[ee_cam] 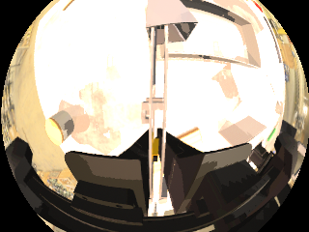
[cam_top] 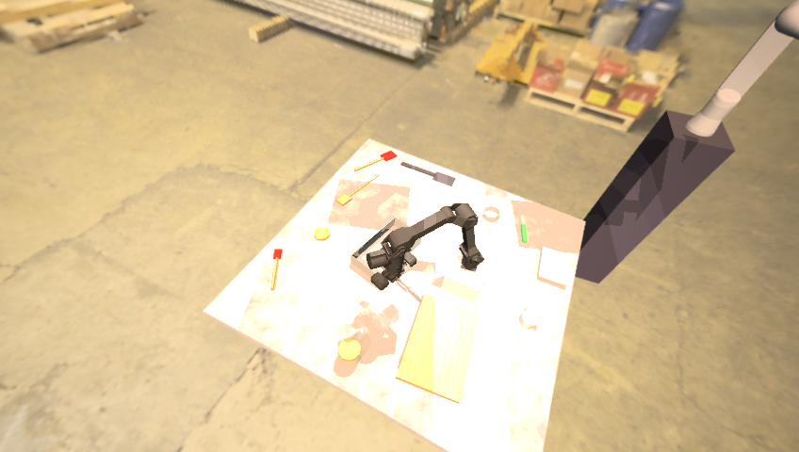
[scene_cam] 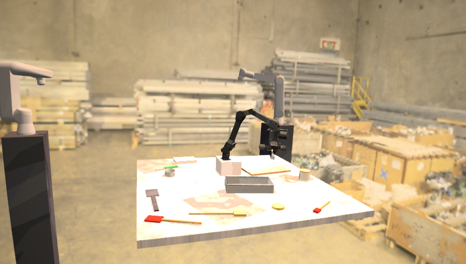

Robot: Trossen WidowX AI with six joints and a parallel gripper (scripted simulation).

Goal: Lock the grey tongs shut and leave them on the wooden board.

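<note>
Now: gripper tip 240 mm past the wooden board, 100 mm to the right of it and 150 mm above it. Also, from my gripper tip: roasting tin (90 mm ahead, 230 mm to the right, 130 mm below); small red brush (520 mm ahead, 150 mm below); white block (650 mm behind, 440 mm to the right, 140 mm below).
</note>
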